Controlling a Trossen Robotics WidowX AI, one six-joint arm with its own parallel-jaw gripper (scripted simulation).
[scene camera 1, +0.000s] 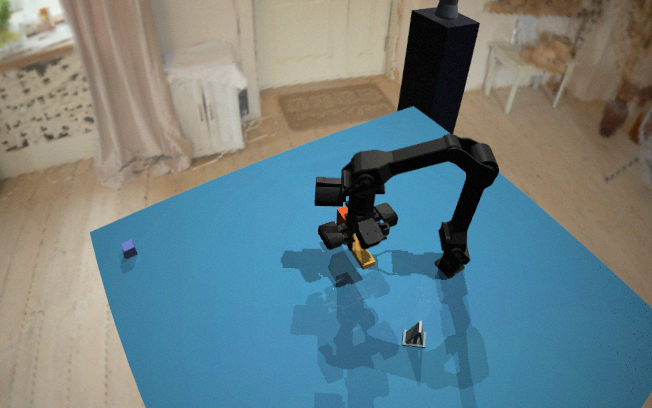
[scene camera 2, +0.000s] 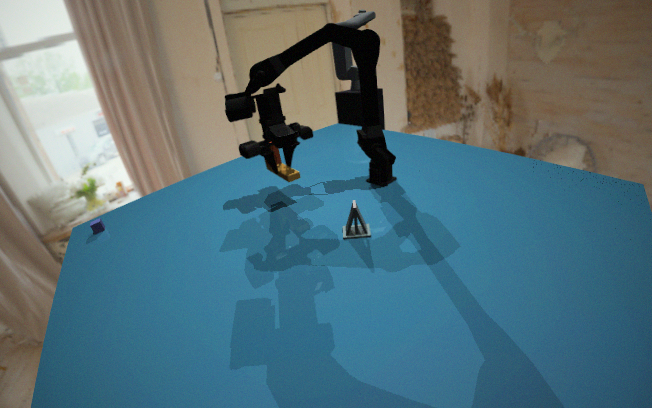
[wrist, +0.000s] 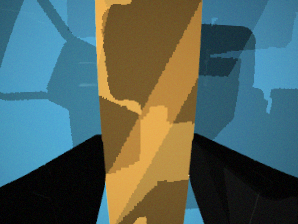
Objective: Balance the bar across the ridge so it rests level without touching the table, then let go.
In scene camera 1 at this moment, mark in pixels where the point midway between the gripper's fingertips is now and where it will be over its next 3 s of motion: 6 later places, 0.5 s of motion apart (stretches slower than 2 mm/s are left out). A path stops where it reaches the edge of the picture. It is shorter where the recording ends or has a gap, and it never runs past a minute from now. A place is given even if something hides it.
The gripper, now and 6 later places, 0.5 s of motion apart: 356,247; 359,237; 360,244; 366,263; 378,282; 396,301; 420,314
